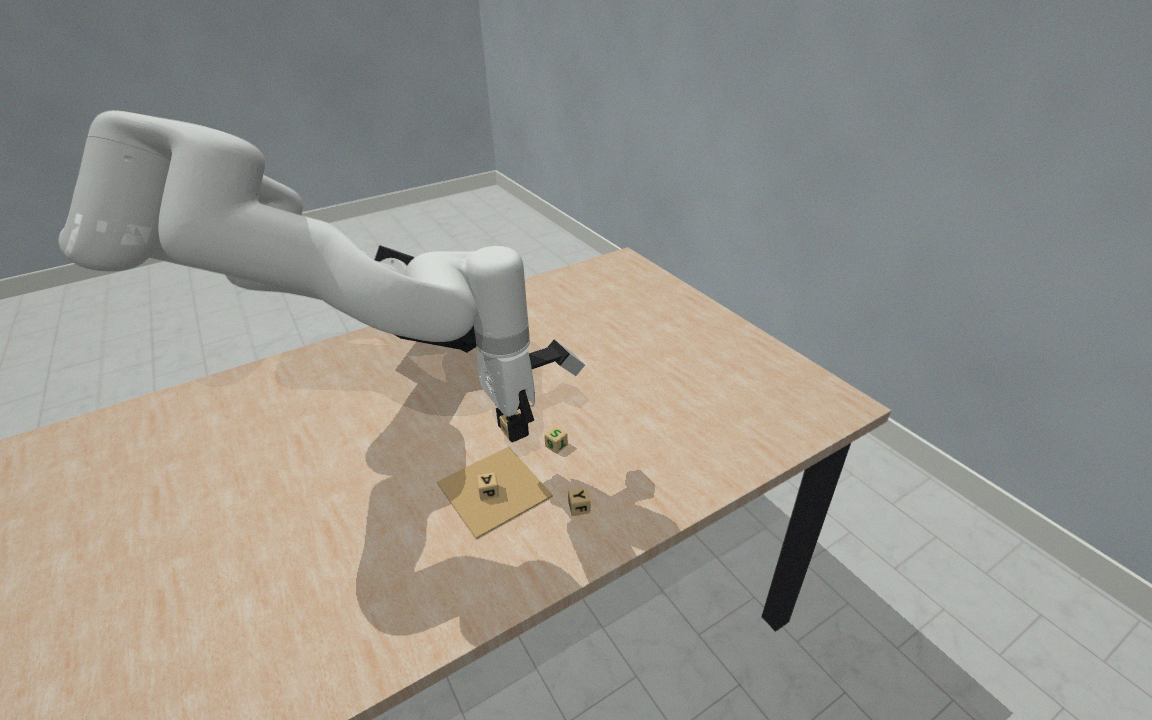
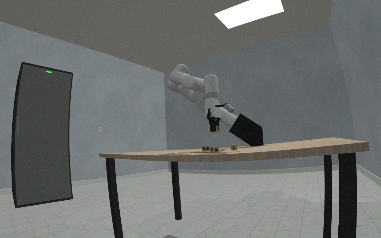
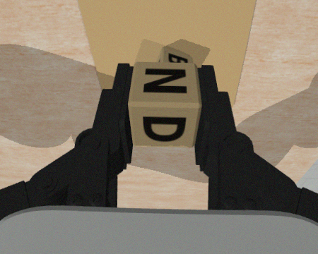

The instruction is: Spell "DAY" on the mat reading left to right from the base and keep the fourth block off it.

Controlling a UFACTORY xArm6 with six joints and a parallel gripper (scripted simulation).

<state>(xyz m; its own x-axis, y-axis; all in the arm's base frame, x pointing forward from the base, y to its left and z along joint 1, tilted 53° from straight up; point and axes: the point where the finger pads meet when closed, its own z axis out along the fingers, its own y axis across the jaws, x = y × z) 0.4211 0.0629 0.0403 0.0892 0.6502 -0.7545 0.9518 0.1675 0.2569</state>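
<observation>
Right now my hand is 120 mm above the mat and 50 mm to the left of it. Round my hand: D block 10 mm below.
</observation>
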